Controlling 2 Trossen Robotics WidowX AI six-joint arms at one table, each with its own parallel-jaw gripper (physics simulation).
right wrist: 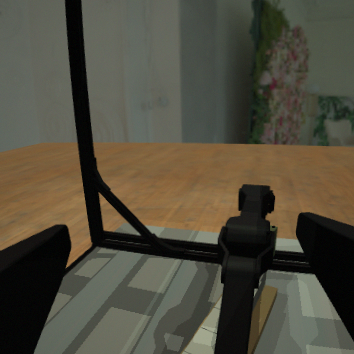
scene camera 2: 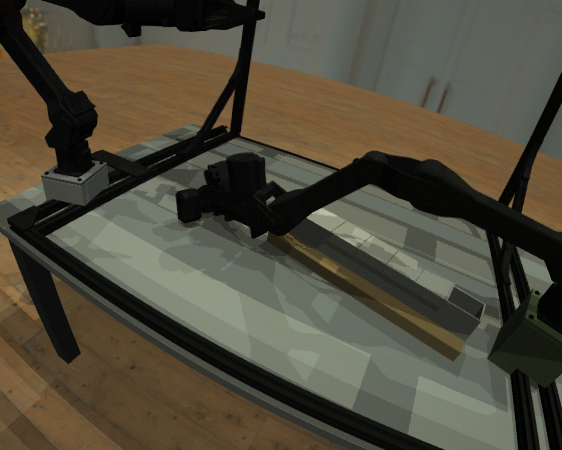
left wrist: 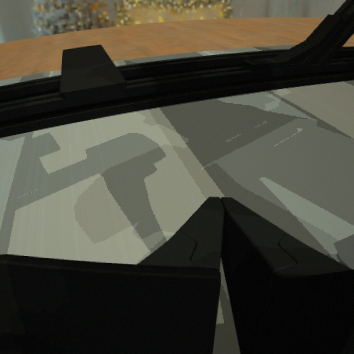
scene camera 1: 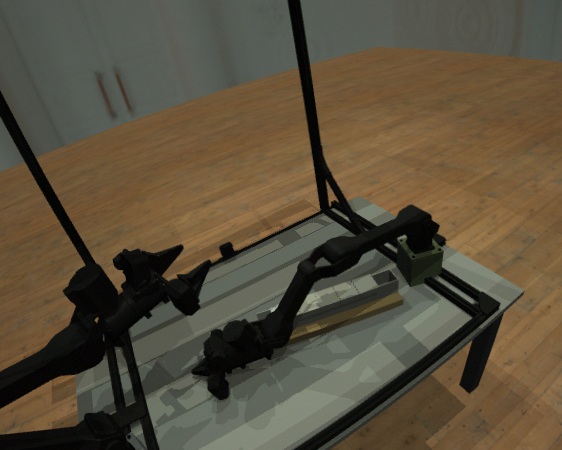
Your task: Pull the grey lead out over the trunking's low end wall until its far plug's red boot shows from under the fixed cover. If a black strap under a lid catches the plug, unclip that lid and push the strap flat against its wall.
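Note:
The long grey trunking lies on the table with pale lids along its top. One end shows an open compartment; the left arm covers the other end. The grey lead, red boot and black straps cannot be made out. My left gripper is low over the table beyond the arm-covered end, its fingertips meeting with nothing visible between them. In scene camera 2 its fingertips are hidden. My right gripper is wide open and empty, high above the table's far left in scene camera 1.
A yellow-brown bar lies alongside the trunking. The left arm reaches over the trunking from its green base block. A black frame with rails and uprights edges the table.

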